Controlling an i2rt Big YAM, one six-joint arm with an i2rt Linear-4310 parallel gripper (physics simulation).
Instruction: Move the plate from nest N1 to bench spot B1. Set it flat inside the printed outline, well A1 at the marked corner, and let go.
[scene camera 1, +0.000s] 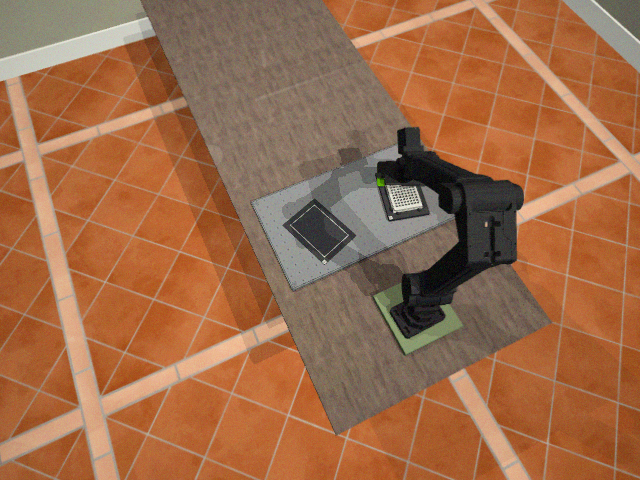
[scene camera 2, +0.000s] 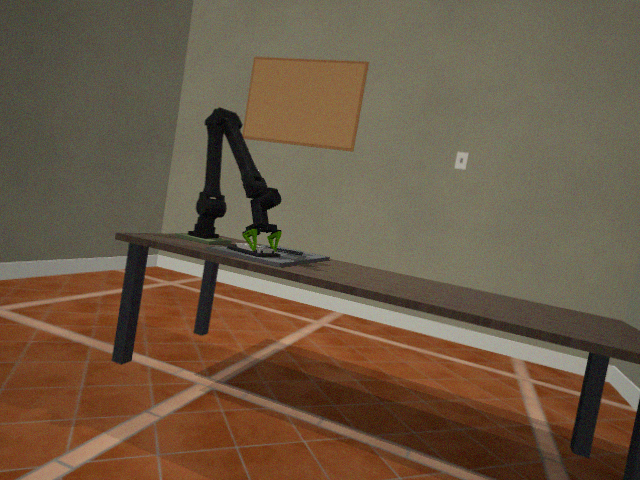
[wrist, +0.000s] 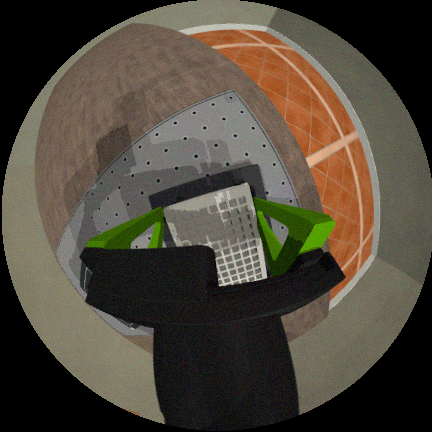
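Pixels of known places: gripper, fingertip midpoint: (scene camera 2: 264, 251) (wrist: 207, 206); arm's base at its link origin: (scene camera 1: 416, 314) (scene camera 2: 203, 236).
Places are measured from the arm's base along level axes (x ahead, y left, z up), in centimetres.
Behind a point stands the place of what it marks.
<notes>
The white plate (scene camera 1: 404, 197) @[x 30.4, y -15.0, z 2.1 cm] (wrist: 240, 250) @[x 32.4, y -17.7, z 2.2 cm], with a grid of wells, lies flat in nest N1 (scene camera 1: 423, 211) @[x 24.5, y -18.0, z 0.8 cm] (wrist: 254, 173) @[x 38.1, y -23.2, z 0.8 cm], a dark frame on the grey board. My gripper (scene camera 2: 264, 250) @[x 37.8, y -17.2, z 1.1 cm] (wrist: 207, 206) @[x 37.8, y -17.2, z 1.1 cm] is down at the plate, its green fingers on two opposite sides. The fingertips look to be against the plate's edges, so it is shut on the plate. In scene camera 1 the arm hides most of the gripper. Bench spot B1 (scene camera 1: 320, 232) @[x 32.6, y 11.0, z -0.2 cm] is a dark pad with a thin pale printed outline; a white mark (scene camera 1: 324, 261) @[x 24.2, y 14.2, z -0.2 cm] is at its near corner. Well A1 cannot be made out.
The grey perforated board (scene camera 1: 273, 211) @[x 44.9, y 19.9, z -0.4 cm] (wrist: 245, 115) @[x 44.6, y -26.8, z -0.4 cm] carries both N1 and B1 on the long brown table (scene camera 1: 248, 62) @[x 103.7, y 2.3, z -1.7 cm] (scene camera 2: 413, 291) @[x 93.1, y -16.7, z -1.7 cm]. The arm's base stands on a green mat (scene camera 1: 413, 347) @[x -6.6, y 5.4, z 0.2 cm]. The arm rises over the right side of the board in scene camera 1.
</notes>
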